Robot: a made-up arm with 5 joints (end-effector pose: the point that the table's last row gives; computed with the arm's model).
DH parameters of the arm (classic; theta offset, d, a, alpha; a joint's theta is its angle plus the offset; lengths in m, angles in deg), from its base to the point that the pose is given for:
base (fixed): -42.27 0 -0.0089 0
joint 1: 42.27 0.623 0.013 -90
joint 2: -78.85 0 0.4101 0
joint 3: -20.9 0 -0.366 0
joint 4: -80.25 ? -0.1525 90
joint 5: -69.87 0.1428 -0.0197 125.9
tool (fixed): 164.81 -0.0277 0 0
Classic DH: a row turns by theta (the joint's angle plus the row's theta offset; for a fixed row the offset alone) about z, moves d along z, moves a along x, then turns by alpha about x.
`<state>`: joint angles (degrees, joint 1 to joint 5).
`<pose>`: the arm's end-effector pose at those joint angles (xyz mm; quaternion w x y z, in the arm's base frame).
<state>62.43 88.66 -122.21 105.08 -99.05</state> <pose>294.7 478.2 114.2 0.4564 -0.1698 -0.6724 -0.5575</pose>
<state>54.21 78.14 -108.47 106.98 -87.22</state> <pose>340.2 413.0 189.1 0.3397 -0.2418 -0.7261 -0.5467</pose>
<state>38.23 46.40 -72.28 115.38 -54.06</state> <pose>335.3 241.6 421.3 0.0671 -0.3694 -0.8349 -0.4025</pose>
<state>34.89 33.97 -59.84 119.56 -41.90</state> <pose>292.2 189.5 501.0 0.0116 0.3822 0.8650 0.3250</pose>
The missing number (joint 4, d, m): -0.0303
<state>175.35 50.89 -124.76 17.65 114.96</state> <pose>-973.6 113.1 837.7 0.2126 0.4903 0.5788 0.6160</pose>
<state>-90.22 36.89 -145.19 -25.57 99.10</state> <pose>-29.3 -624.4 1309.8 0.3927 -0.2095 -0.8955 0.0074</pose>
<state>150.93 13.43 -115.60 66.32 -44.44</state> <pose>-622.5 373.1 1076.2 0.5124 0.2128 -0.0303 -0.8314</pose>
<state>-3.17 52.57 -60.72 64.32 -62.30</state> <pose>420.4 -48.5 265.9 0.2220 0.4867 0.5910 0.6038</pose>
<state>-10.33 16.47 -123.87 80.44 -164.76</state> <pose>713.7 -185.6 1083.9 0.1365 0.4077 -0.4713 -0.7700</pose>
